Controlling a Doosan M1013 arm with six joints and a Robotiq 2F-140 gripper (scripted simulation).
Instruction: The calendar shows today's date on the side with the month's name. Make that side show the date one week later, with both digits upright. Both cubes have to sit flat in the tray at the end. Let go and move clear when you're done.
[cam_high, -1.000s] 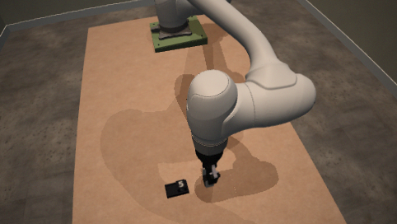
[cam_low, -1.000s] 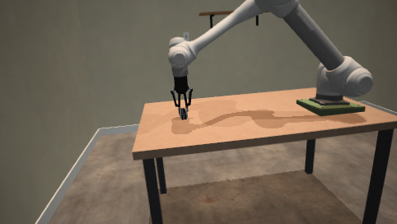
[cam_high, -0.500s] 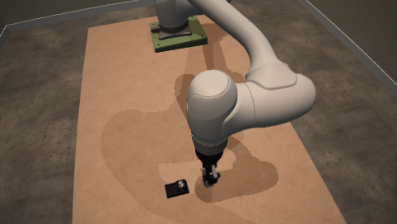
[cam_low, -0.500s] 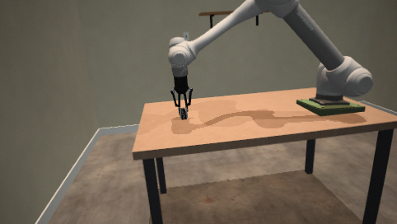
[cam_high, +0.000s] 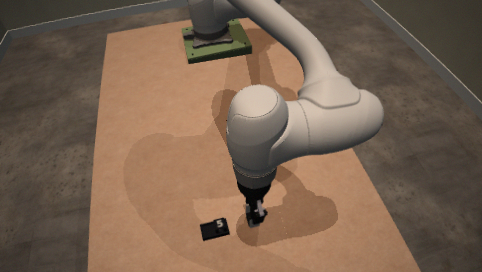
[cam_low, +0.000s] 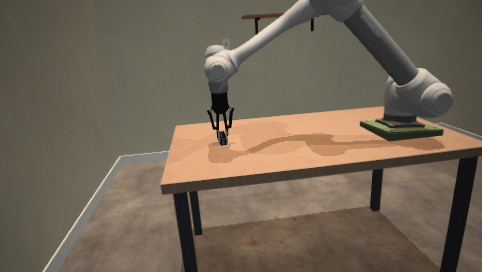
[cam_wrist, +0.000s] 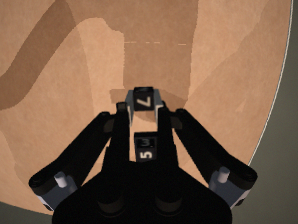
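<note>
Now: the black cube 30 mm below my hand.
</note>
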